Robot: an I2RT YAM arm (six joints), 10 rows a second.
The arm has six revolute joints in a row. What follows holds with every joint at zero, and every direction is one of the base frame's.
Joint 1 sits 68.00 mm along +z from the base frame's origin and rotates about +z.
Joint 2 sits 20.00 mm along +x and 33.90 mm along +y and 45.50 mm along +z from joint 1 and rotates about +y.
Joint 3 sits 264.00 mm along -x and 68.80 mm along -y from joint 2 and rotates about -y.
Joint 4 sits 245.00 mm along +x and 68.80 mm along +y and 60.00 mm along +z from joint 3 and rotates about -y.
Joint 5 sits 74.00 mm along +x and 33.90 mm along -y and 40.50 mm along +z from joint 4 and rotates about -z.
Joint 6 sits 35.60 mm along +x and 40.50 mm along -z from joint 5 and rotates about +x.
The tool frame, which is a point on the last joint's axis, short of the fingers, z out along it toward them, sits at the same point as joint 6; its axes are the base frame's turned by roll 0.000, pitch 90.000 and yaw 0.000 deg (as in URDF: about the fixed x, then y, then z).
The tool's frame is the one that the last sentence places.
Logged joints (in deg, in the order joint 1, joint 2, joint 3, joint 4, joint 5, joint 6), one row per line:
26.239, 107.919, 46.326, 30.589, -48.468, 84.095
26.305, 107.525, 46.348, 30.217, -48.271, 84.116
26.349, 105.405, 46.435, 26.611, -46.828, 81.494
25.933, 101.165, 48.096, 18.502, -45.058, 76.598
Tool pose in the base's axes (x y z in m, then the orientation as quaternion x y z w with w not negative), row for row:
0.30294, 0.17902, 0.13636, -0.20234, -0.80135, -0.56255, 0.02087
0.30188, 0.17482, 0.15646, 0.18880, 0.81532, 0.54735, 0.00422
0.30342, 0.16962, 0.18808, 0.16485, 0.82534, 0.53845, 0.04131
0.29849, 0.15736, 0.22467, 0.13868, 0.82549, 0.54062, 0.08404
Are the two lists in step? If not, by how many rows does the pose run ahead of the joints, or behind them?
The pose runs 2 rows ahead of the joints: the pose in row i belongs to the joints in row i + 2.
